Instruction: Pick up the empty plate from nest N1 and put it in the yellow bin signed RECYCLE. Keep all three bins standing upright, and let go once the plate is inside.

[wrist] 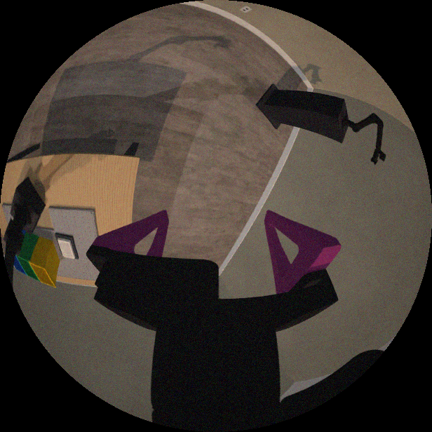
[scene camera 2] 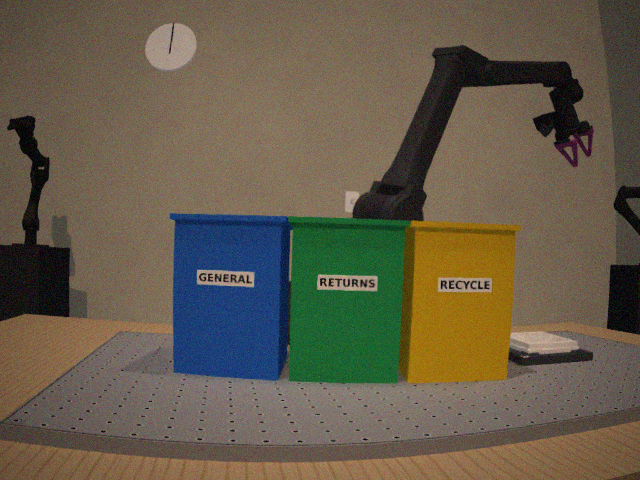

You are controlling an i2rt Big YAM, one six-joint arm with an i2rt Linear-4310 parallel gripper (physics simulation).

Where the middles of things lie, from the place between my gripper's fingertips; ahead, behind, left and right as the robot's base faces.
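Labels:
There's a yellow bin (scene camera 2: 458,278) that's 68 cm ahead of my hand, 52 cm to the right of it and 32 cm below it. The dark nest (scene camera 2: 515,356) is 59 cm ahead of my hand, 35 cm to the right of it and 41 cm below it. The green returns bin (scene camera 2: 347,274) is a long way ahead of my hand, well to the right of it and far below it. And as for the white plate (scene camera 2: 531,342), my gripper is 40 cm above it, 59 cm short of it and 35 cm to the left of it.

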